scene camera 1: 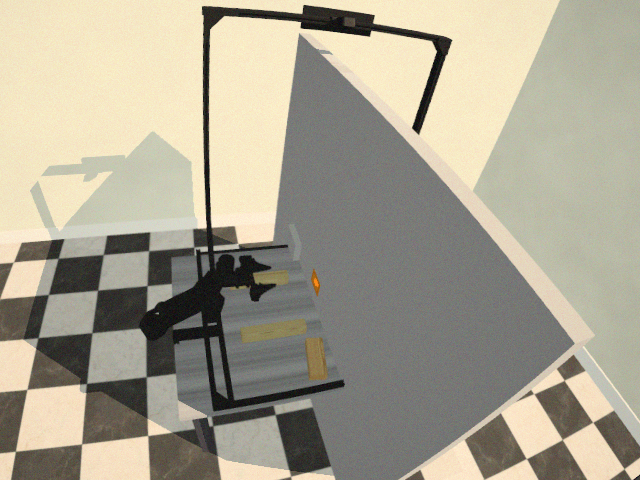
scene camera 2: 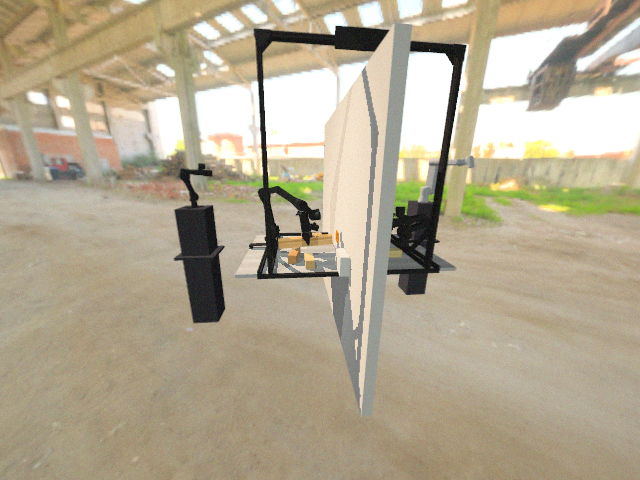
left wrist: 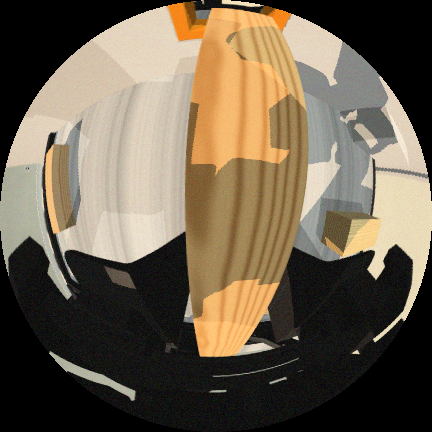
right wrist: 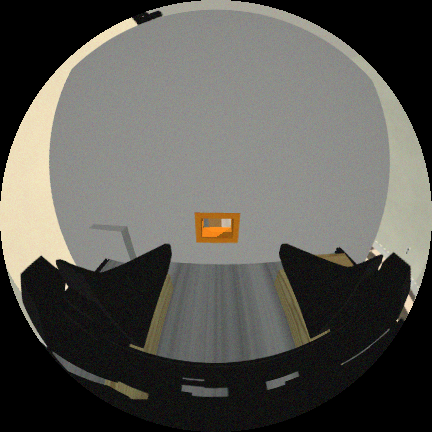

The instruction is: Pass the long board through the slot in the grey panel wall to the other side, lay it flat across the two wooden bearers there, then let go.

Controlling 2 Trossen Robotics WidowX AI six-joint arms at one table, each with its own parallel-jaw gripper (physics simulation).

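Where they show: left gripper, fingertip midpoint: (scene camera 2: pixel 308 244) (left wrist: pixel 224 232); right gripper, fingertip midpoint: (scene camera 1: pixel 273 276) (right wrist: pixel 227 250); left arm's base, link origin: (left wrist: pixel 187 337); right arm's base, link origin: (scene camera 1: pixel 211 316) (scene camera 2: pixel 403 245).
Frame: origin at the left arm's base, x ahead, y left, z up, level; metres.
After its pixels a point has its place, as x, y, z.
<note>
The long board (scene camera 2: pixel 290 242) {0.128, -0.067, 0.057} (left wrist: pixel 245 125) is level above the table on the near side of the wall, its far end close in front of the orange-framed slot (scene camera 1: pixel 313 275) {0.482, -0.081, 0.083} (scene camera 2: pixel 337 236) {0.440, -0.010, 0.075} (left wrist: pixel 182 31) (right wrist: pixel 217 215) {0.484, -0.043, 0.112}. My left gripper (scene camera 2: pixel 307 240) {0.243, -0.049, 0.037} (left wrist: pixel 224 232) {0.243, -0.049, 0.037} is shut on the board. Through the slot in the right wrist view no board shows. Across the wall, two wooden bearers lie apart: one (scene camera 1: pixel 273 331) {0.692, 0.123, 0.025} (right wrist: pixel 292 310) {0.655, 0.084, 0.011} and the other (scene camera 1: pixel 279 277) {0.609, -0.140, 0.024} (right wrist: pixel 160 315) {0.653, -0.135, 0.002}, partly hidden by my right gripper. My right gripper (scene camera 1: pixel 272 276) {0.667, -0.037, 0.159} (right wrist: pixel 227 250) {0.667, -0.037, 0.159} is open and empty, above that second bearer and facing the slot.
The tall panel wall (scene camera 1: pixel 392 258) {0.482, 0.336, 0.614} (scene camera 2: pixel 361 155) {0.433, -0.509, 0.559} (right wrist: pixel 215 125) {0.482, -0.048, 0.291} divides the table. A wooden block (scene camera 1: pixel 316 359) {0.561, 0.268, 0.019} (right wrist: pixel 335 259) {0.557, 0.274, 0.019} lies beside the wall on the bearers' side. Two more blocks (scene camera 2: pixel 293 255) {0.147, -0.234, 0.031} (scene camera 2: pixel 309 260) {0.233, -0.317, 0.031} lie on the board's side. A black frame (scene camera 1: pixel 207 129) {0.883, -0.342, 0.617} (scene camera 2: pixel 262 103) {0.033, -0.380, 0.764} stands around the table.
</note>
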